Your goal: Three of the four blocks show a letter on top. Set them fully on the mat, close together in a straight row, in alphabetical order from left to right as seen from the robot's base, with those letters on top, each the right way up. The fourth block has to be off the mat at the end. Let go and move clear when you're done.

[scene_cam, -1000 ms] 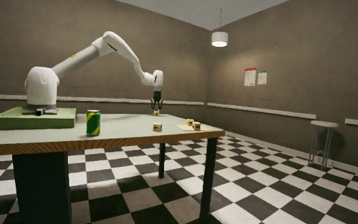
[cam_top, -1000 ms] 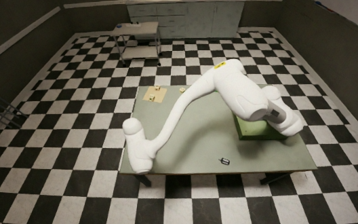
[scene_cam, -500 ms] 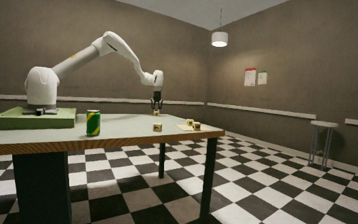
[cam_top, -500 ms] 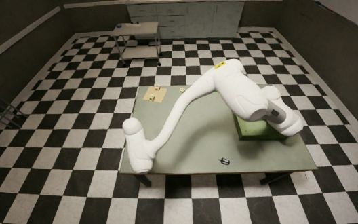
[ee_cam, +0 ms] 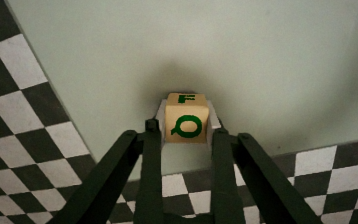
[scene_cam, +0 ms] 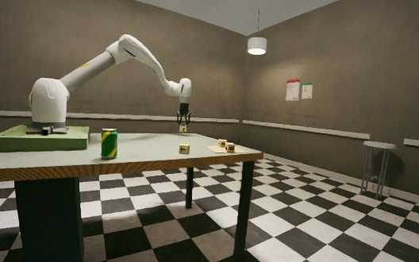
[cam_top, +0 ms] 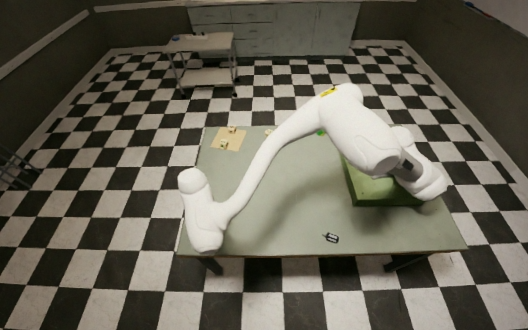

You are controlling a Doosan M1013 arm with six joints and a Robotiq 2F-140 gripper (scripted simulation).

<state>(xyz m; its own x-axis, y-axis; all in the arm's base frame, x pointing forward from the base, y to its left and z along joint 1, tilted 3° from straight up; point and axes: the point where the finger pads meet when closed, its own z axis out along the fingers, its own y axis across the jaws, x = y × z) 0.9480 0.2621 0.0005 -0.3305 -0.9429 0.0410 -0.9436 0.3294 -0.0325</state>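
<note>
Right now the tan mat is 40 mm behind my hand, 640 mm to the right of it and 60 mm below it. From my hand the other things lie so: black object: 560 mm behind, 100 mm to the left, 50 mm below; then yellow can: 690 mm behind, 630 mm to the right.
</note>
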